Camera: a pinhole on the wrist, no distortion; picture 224 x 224 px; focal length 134.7 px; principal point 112.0 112.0 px. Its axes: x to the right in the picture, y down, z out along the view. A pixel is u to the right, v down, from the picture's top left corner.
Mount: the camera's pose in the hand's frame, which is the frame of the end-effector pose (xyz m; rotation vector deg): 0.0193 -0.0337 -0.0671 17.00 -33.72 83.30
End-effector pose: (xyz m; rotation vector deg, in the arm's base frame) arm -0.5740 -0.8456 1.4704 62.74 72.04 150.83
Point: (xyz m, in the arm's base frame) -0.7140 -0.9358 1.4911
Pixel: behind the camera
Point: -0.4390 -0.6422 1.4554
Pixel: 152.0 118.2
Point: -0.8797 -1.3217 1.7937
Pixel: behind the camera
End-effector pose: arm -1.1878 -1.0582 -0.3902 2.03 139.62 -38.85
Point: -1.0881 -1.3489 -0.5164
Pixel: 137.5 82.6
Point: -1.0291 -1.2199 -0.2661
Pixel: 90.4 202.7
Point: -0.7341 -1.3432 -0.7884
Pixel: 210.1 116.3
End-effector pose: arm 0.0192 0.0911 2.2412 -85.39 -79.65 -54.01
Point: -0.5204 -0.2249 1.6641
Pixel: outside the picture
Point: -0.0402 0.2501 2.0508
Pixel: 185.6 162.7
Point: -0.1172 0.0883 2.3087
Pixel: 12.5 37.3
